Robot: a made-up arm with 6 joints.
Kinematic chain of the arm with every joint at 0, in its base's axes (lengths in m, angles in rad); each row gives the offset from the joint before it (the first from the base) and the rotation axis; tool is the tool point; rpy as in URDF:
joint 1: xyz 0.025 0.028 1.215 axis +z
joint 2: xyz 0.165 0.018 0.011 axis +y
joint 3: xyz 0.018 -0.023 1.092 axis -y
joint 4: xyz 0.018 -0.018 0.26 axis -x
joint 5: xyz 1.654 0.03 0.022 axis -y
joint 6: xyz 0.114 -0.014 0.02 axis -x
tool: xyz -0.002 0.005 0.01 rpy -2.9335 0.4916 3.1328
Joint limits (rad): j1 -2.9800..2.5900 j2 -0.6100..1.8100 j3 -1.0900..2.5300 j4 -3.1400..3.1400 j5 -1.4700..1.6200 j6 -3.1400..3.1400
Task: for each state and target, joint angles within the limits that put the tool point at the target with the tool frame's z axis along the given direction. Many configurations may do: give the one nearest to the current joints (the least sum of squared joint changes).
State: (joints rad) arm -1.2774 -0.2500 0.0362 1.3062 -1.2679 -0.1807
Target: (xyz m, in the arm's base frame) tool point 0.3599 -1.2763 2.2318 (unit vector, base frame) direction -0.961 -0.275 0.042
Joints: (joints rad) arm -1.3012 -0.6100 -0.6824 1.0139 -0.5836 0.4490
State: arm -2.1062 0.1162 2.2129 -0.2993 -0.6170 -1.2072
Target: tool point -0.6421 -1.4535 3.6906 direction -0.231 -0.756 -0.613
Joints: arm -1.9846 0.6862 1.6908 0.2911 -0.6226 -0.6730
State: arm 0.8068 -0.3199 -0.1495 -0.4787 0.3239 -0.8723
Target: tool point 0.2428 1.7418 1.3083 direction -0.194 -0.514 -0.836
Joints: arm 1.4479 0.0383 -0.7067 0.0142 -0.3064 -0.4017
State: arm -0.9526 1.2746 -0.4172 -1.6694 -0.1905 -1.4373
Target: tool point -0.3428 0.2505 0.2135 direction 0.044 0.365 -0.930
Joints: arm -0.7023 1.8085 -1.0585 -1.6406 -0.0373 -1.4076
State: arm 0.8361 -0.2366 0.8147 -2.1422 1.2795 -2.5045
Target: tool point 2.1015 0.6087 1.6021 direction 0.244 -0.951 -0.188
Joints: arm 0.3103 0.3234 -0.1544 -2.6321 0.7351 -2.3506
